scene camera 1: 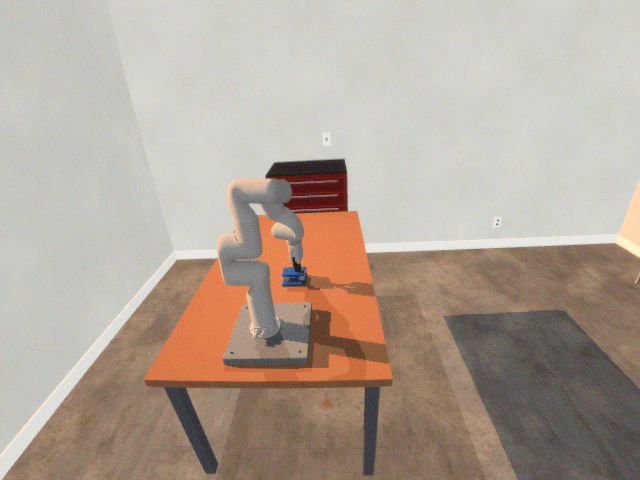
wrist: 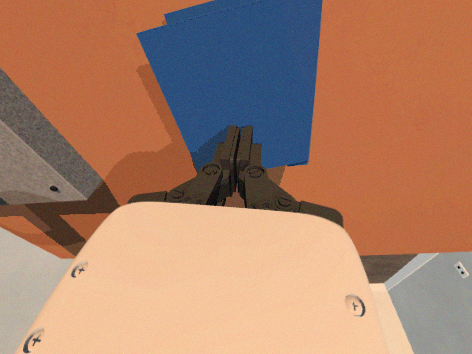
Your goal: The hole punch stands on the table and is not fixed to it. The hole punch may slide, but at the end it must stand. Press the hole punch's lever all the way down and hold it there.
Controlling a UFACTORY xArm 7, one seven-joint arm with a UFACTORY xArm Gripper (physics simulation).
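Pixels of known places: gripper, fingertip midpoint: (scene camera 1: 298, 270) (wrist: 241, 142); arm's base, origin of the base link: (scene camera 1: 265, 327).
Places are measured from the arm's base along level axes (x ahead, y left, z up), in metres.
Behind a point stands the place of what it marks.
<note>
The blue hole punch (scene camera 1: 294, 282) @[x 0.358, y -0.044, z -0.024 m] stands upright on the orange table (scene camera 1: 330, 232) @[x 0.968, y -0.164, z -0.036 m] (wrist: 395, 125) @[x 0.545, y -0.088, z -0.036 m], just beyond the robot's base. Its flat blue lever (scene camera 1: 287, 270) @[x 0.392, y -0.005, z 0.024 m] (wrist: 245, 75) @[x 0.393, y -0.015, z 0.024 m] lies over the body, and a gap with light grey parts shows between lever and base plate in the scene view. My gripper (scene camera 1: 298, 270) @[x 0.388, y -0.062, z 0.027 m] (wrist: 241, 142) @[x 0.388, y -0.062, z 0.027 m] is shut and empty. Its fingertips are over the right part of the lever in the scene view, at or very close to its top face; contact cannot be told for sure. The lever hides most of the body in the wrist view.
The grey base plate (scene camera 1: 268, 352) @[x -0.129, y -0.049, z -0.002 m] (wrist: 30, 165) @[x 0.140, y -0.100, z 0.003 m] of the arm is on the near side of the hole punch. A red tool cabinet (scene camera 1: 320, 188) with a black top stands behind the table's far edge. The arm's shadow falls to the right across the table.
</note>
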